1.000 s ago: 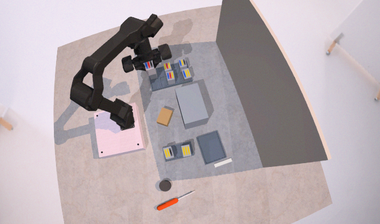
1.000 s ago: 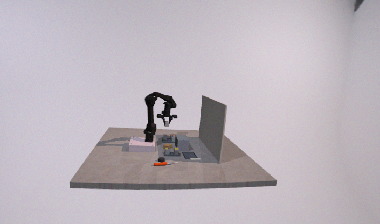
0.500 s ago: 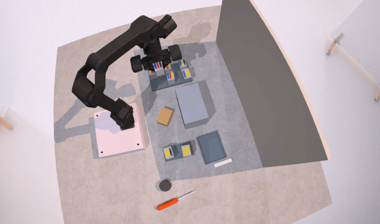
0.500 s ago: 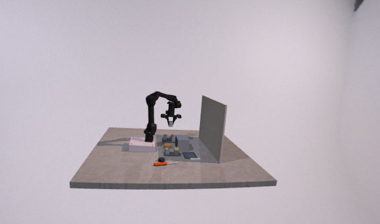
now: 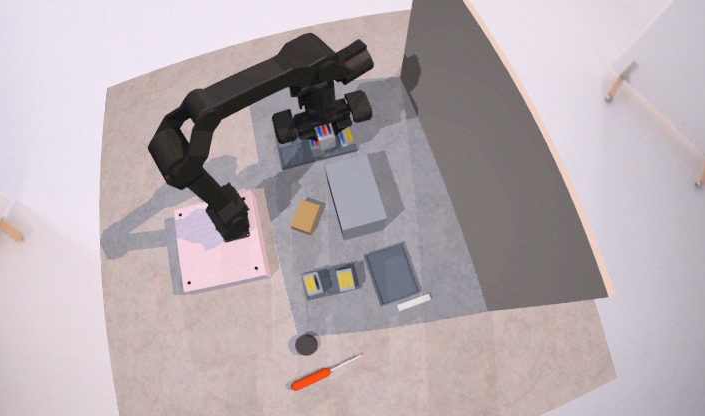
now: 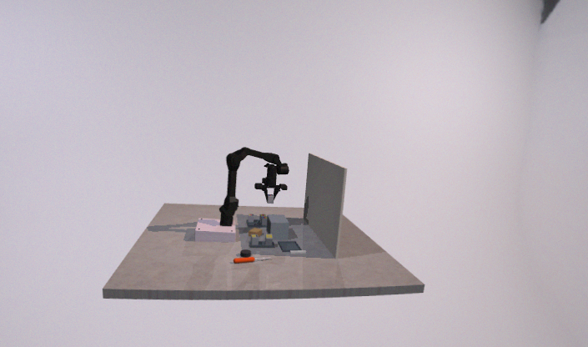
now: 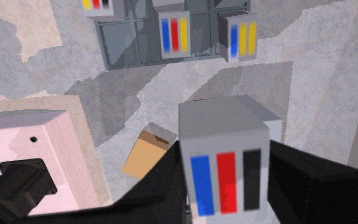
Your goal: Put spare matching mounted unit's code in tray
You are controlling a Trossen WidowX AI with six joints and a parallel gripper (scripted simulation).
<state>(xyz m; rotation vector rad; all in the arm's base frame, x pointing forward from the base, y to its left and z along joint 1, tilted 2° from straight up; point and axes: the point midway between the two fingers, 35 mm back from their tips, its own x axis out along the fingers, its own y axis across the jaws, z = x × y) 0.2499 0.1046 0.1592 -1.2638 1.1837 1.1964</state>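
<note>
The grey tray lies 300 mm to the right of my gripper tip, 170 mm below it and 70 mm ahead of it. The rest, counted from my gripper tip: tall grey panel (280 mm ahead, 110 mm to the right, 50 mm above); then grey spare (20 mm above); then mounted unit (120 mm below, 100 mm to the right, 40 mm ahead).
</note>
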